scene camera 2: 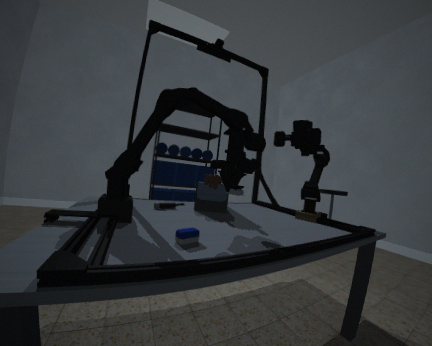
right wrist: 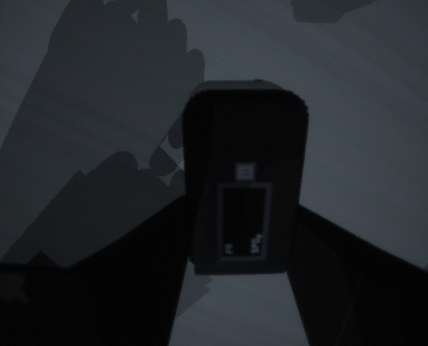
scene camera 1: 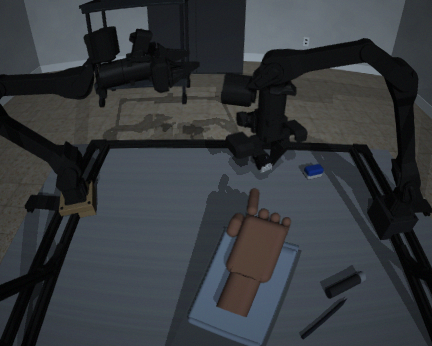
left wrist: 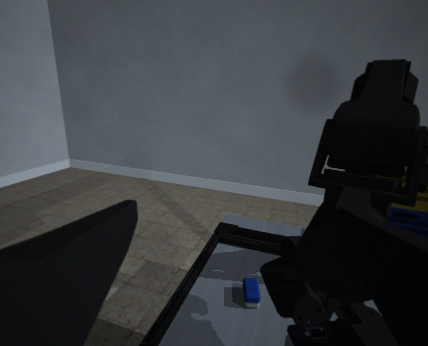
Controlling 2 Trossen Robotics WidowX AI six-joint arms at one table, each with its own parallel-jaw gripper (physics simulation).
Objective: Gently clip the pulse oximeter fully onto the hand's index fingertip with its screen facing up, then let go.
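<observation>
My right gripper (scene camera 1: 267, 164) (scene camera 2: 235, 185) (right wrist: 235, 208) is shut on the pulse oximeter (scene camera 1: 266, 167) (right wrist: 245, 178). It holds the oximeter just above the table, beyond the tip of the index finger (scene camera 1: 253, 202). In the right wrist view the dark oximeter shows its screen facing up. The brown model hand (scene camera 1: 256, 247) (scene camera 2: 212, 180) lies on a light blue pad (scene camera 1: 273, 309) (scene camera 2: 211, 200) with only its index finger stretched out. My left gripper (scene camera 1: 188, 68) (scene camera 2: 280, 139) is open and empty, raised high at the far left, well away from the hand.
A small blue and white box (scene camera 1: 313, 170) (scene camera 2: 187, 235) (left wrist: 251, 291) lies near the table's far right edge. A black cylinder (scene camera 1: 343, 282) and a dark pen (scene camera 1: 324, 317) lie right of the pad. Black rails (scene camera 1: 163, 143) frame the table.
</observation>
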